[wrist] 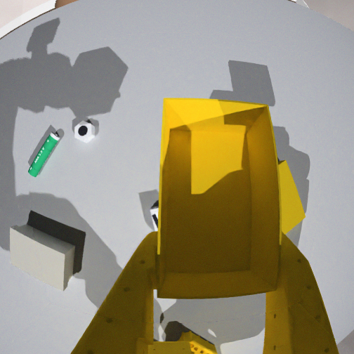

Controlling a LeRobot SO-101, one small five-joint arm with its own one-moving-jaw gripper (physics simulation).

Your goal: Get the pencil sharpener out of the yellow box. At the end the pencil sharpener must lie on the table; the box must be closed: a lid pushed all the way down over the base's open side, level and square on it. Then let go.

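Observation:
My gripper point(219, 237) is shut on a hollow yellow box part point(220, 282), with one jaw against each long side. The part's open side faces the camera and its inside shows bare. It is held above the table; I cannot tell whether it is the lid or the base. Another yellow box part point(292, 200) shows on the table past its right side, mostly hidden behind it. The white pencil sharpener point(155, 218) lies on the table past the left side of the held part, near the left fingertip, and is mostly hidden by that part.
A white hexagonal nut point(84, 131) with a dark centre and a green battery point(44, 155) lie on the grey table point(165, 50) at the left. A beige block point(41, 257) stands at the lower left. The table's curved edge runs across the top left.

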